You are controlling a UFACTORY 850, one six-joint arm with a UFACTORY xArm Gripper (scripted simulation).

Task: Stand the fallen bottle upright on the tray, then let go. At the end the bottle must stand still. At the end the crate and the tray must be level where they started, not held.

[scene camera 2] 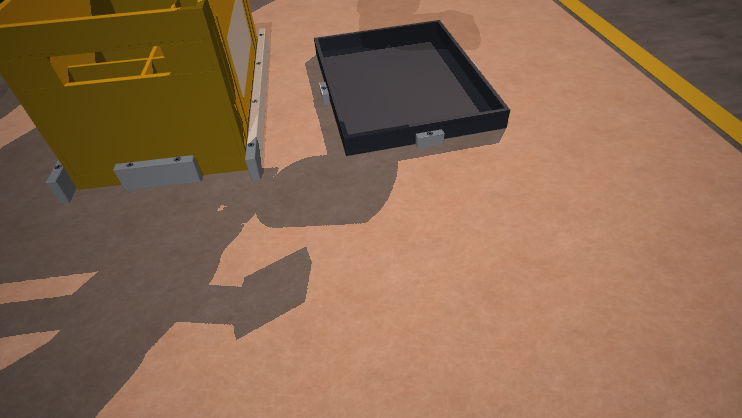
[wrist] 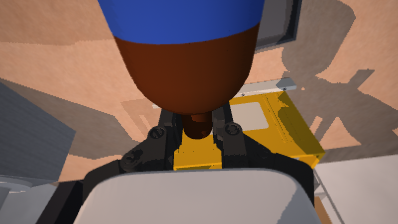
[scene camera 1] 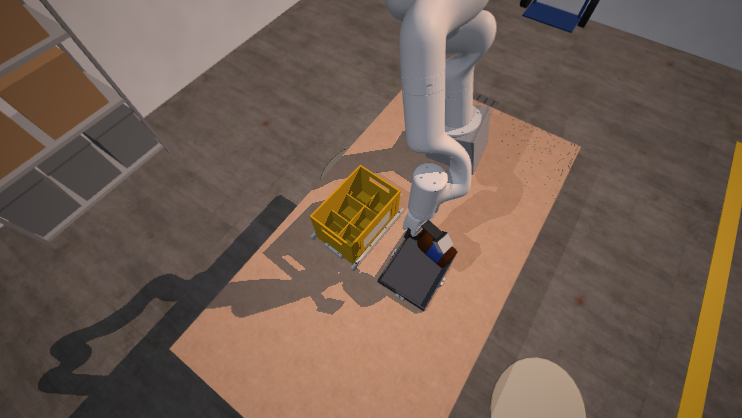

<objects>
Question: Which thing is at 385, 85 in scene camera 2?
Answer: A dark tray.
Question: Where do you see a yellow crate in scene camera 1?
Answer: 349, 220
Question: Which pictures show my gripper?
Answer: The wrist view and scene camera 1 only.
</objects>
